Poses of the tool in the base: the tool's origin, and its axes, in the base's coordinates. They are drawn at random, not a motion.
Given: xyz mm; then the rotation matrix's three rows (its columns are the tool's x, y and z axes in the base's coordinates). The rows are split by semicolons.
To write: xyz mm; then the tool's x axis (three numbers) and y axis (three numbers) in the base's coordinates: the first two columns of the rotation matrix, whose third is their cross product. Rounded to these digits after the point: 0 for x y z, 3 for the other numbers. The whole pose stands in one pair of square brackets.
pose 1, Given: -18 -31 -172; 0.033 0.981 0.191; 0.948 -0.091 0.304; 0.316 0.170 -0.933
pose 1, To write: [-18 -31 -172 0.033 0.948 0.316 0.981 -0.091 0.170]
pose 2, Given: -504 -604 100; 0.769 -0.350 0.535; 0.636 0.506 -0.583; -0.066 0.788 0.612
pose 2, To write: [-504 -604 100 0.769 0.636 -0.066 -0.350 0.506 0.788]
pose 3, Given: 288 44 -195; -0.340 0.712 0.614; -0.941 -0.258 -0.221; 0.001 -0.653 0.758
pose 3, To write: [288 44 -195 -0.340 -0.941 0.001 0.712 -0.258 -0.653]
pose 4, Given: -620 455 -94; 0.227 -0.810 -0.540; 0.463 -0.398 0.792; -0.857 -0.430 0.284
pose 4, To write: [-620 455 -94 0.227 0.463 -0.857 -0.810 -0.398 -0.430]
